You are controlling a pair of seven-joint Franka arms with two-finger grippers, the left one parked.
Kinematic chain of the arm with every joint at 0, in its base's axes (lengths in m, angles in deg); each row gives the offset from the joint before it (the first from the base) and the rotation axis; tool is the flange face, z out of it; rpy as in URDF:
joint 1: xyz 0 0 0.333 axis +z
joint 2: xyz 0 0 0 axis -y
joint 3: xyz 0 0 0.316 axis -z
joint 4: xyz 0.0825 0 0 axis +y
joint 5: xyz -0.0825 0 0.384 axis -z
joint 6: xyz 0 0 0 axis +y
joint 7: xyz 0.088 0 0 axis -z
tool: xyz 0 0 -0.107 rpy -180 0 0
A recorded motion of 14 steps. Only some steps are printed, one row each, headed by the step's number.
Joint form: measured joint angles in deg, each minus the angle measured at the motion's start. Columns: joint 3, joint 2, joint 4, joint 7, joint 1, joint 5, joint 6.
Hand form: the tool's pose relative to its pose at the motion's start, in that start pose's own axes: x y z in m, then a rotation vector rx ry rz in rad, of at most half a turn. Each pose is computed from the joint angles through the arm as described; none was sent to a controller.
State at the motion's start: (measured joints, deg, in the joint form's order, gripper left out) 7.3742 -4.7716 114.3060 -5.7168 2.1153 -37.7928 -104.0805
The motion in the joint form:
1: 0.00 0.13 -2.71 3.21 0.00 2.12 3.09
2: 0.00 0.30 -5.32 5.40 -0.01 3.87 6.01
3: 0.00 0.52 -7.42 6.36 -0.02 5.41 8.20
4: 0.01 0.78 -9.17 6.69 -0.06 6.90 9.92
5: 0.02 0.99 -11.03 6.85 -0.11 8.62 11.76
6: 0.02 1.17 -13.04 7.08 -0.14 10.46 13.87
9: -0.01 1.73 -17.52 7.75 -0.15 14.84 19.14
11: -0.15 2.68 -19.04 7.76 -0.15 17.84 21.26
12: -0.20 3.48 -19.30 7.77 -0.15 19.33 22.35
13: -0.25 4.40 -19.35 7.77 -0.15 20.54 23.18
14: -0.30 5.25 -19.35 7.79 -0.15 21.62 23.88
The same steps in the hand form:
1: -0.0019 -0.0118 -0.0145 -0.0283 -0.0163 0.0190
2: -0.0046 -0.0231 -0.0291 -0.0531 -0.0282 0.0250
3: -0.0075 -0.0319 -0.0418 -0.0764 -0.0330 0.0163
4: -0.0104 -0.0387 -0.0534 -0.0996 -0.0333 0.0018
5: -0.0136 -0.0451 -0.0654 -0.1276 -0.0340 -0.0148
6: -0.0176 -0.0516 -0.0777 -0.1586 -0.0370 -0.0296
9: -0.0301 -0.0653 -0.1054 -0.2353 -0.0480 -0.0531
11: -0.0400 -0.0705 -0.1200 -0.2870 -0.0442 -0.0673
12: -0.0469 -0.0717 -0.1266 -0.3120 -0.0450 -0.0713
13: -0.0541 -0.0730 -0.1329 -0.3318 -0.0429 -0.0752
14: -0.0606 -0.0740 -0.1384 -0.3493 -0.0404 -0.0780

